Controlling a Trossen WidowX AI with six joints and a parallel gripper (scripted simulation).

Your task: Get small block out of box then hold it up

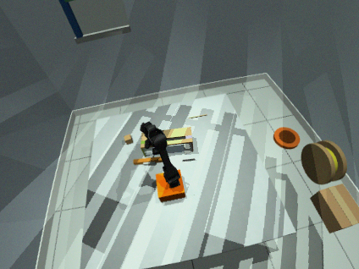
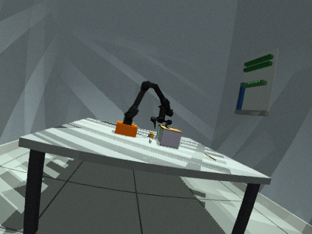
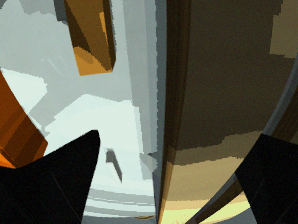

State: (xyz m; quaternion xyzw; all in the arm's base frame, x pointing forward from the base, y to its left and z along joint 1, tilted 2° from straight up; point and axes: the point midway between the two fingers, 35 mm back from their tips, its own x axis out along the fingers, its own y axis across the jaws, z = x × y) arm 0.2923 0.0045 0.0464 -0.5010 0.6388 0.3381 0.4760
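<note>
My gripper tip is 4 cm short of the green block and 3 cm to the left of it. Also, from my gripper tip: tan block (25 cm ahead, 24 cm to the left, 6 cm below); thin stick (39 cm to the right, 26 cm ahead, 9 cm below); box (4 cm to the right, 3 cm below, 2 cm ahead).
</note>
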